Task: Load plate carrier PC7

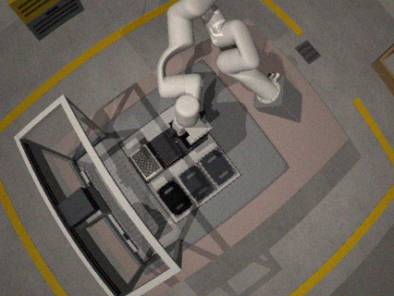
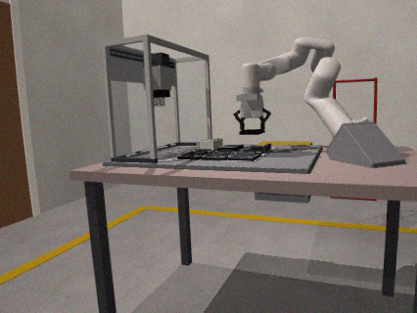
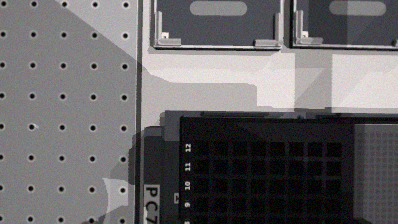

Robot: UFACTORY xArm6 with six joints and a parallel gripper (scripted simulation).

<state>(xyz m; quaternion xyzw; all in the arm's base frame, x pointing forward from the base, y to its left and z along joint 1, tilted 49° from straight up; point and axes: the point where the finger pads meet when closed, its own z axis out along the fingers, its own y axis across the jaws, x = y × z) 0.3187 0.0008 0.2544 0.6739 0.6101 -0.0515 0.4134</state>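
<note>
Right now my hand is 8 cm short of the A1 mark, 11 cm to the right of it and 9 cm above it. The rest, counted from my hand: black 96-well plate (1 cm below); plate carrier PC7 (9 cm ahead, 3 cm to the right, 8 cm below); pale well plate (20 cm ahead, 6 cm to the right, 7 cm below).
</note>
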